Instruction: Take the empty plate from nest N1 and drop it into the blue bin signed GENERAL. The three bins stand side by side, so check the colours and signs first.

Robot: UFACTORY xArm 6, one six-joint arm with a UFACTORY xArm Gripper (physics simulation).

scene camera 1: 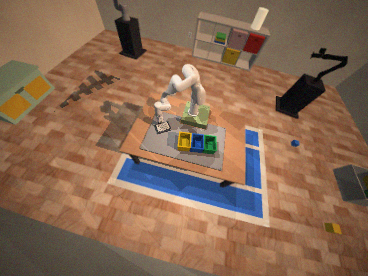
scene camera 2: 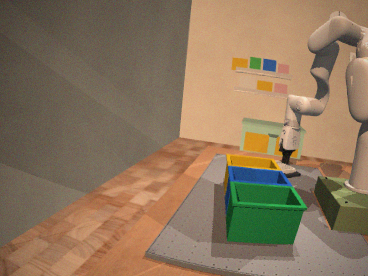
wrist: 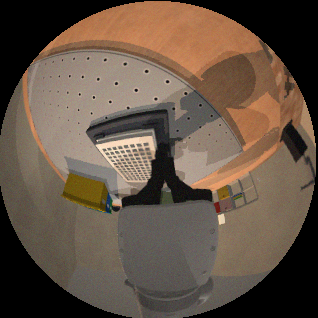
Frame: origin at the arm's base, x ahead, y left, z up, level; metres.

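Seen in the pictures: gripper, between the fingertips: (scene camera 1: 159, 123) (scene camera 2: 284, 163) (wrist: 162, 154); arm's base, origin of its link: (scene camera 1: 193, 112) (scene camera 2: 360, 188).
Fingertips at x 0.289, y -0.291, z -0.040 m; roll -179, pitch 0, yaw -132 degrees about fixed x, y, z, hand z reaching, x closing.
Observation:
Offsets run from my fingertips to a thing's middle. "spot": to the spot under its first point. Level surfaces: height alone.
A pale plate with a grid of small wells @[spot: dy +0.050, dx +0.032, dz +0.000 m] (scene camera 1: 162, 127) (wrist: 127, 158) lies in a dark nest frame @[dy +0.049, dx +0.020, dz -0.015 m] (wrist: 127, 121); no label on the nest is legible. My gripper (scene camera 1: 160, 121) (scene camera 2: 286, 162) (wrist: 162, 154) is shut with nothing between its fingers. Its tips are close together, low at the right side of the plate in the wrist view; whether they touch it is unclear. The blue bin (scene camera 1: 198, 143) (scene camera 2: 255, 175) stands between the yellow bin (scene camera 1: 184, 141) (scene camera 2: 250, 162) (wrist: 84, 194) and the green bin (scene camera 1: 210, 144) (scene camera 2: 262, 225). The bins' signs cannot be read.
The bins and nest stand on a grey perforated mat @[dz -0.023 m] (scene camera 1: 155, 142) (scene camera 2: 182, 237) (wrist: 55, 102) on a wooden table @[dz -0.036 m] (scene camera 1: 131, 142). The arm's green base block (scene camera 1: 195, 121) (scene camera 2: 340, 206) stands behind the mat in the first scene view. The bins' raised walls adjoin each other.

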